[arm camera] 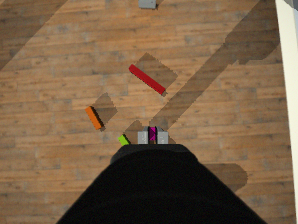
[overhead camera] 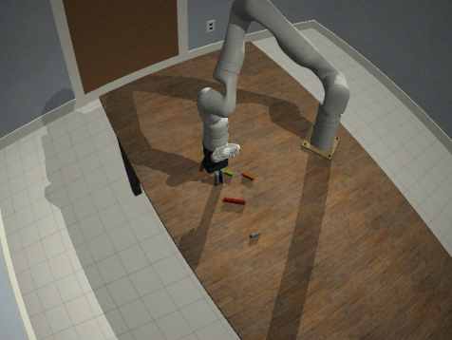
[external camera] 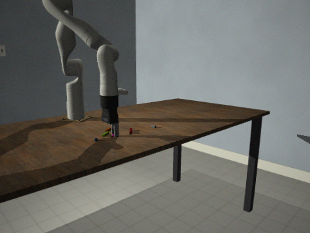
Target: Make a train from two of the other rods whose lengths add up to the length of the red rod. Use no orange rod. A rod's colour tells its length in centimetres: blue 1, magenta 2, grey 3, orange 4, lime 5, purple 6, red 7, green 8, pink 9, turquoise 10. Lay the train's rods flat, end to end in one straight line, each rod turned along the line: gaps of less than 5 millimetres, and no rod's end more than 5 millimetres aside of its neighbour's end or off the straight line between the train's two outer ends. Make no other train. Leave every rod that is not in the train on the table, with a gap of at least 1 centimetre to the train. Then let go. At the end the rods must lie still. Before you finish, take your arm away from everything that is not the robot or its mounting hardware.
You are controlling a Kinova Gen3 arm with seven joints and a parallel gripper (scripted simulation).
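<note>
My hand is 1 cm above the magenta rod. Round my hand: lime rod 4 cm behind, 2 cm to the right, 2 cm below; small blue rod 2 cm behind, 10 cm to the right, 2 cm below; red rod 1 cm ahead, 9 cm to the left, 2 cm below.
</note>
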